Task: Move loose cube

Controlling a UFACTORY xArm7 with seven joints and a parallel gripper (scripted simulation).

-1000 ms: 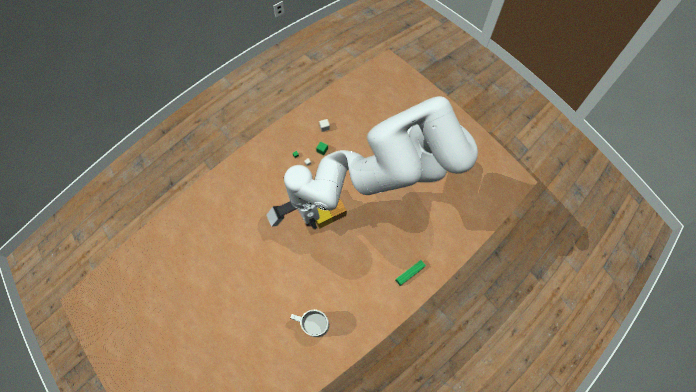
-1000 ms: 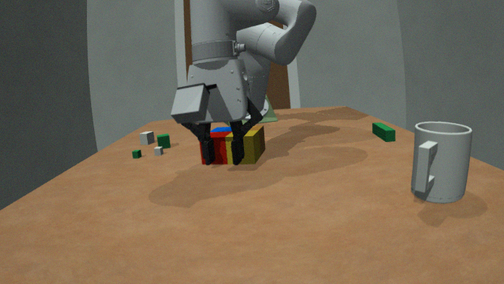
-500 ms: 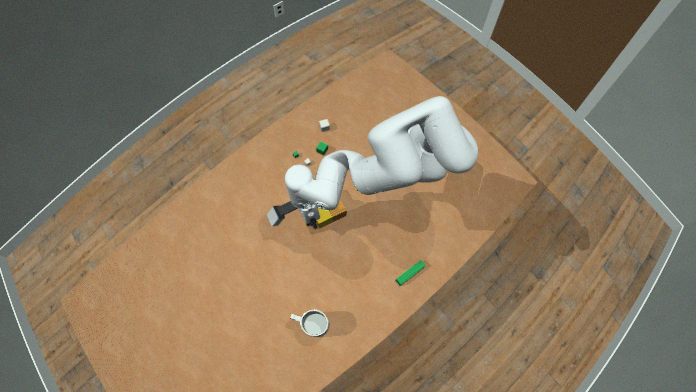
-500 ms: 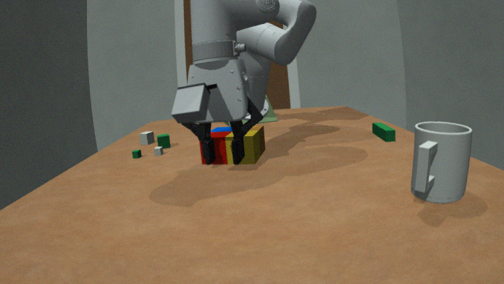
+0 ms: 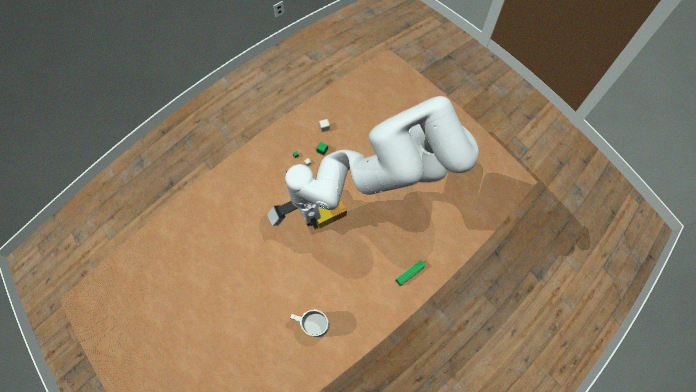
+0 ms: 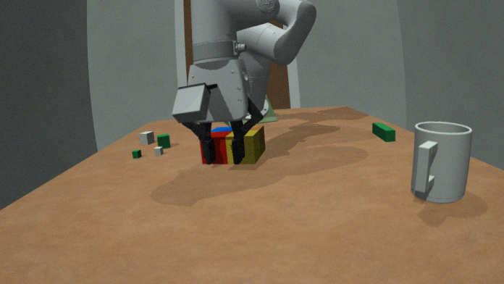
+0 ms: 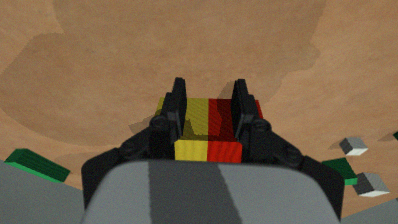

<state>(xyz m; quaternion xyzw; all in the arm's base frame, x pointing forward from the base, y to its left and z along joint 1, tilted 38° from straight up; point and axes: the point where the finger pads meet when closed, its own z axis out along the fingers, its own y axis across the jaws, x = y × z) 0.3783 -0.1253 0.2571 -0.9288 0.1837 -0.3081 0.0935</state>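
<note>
My gripper is now 50 mm past the red cube and 10 mm to the left of it. Also, from my hand: yellow cube (40 mm to the left, 30 mm behind); orange cube (70 mm behind, 50 mm to the left); blue cube (90 mm behind, 10 mm to the left).
</note>
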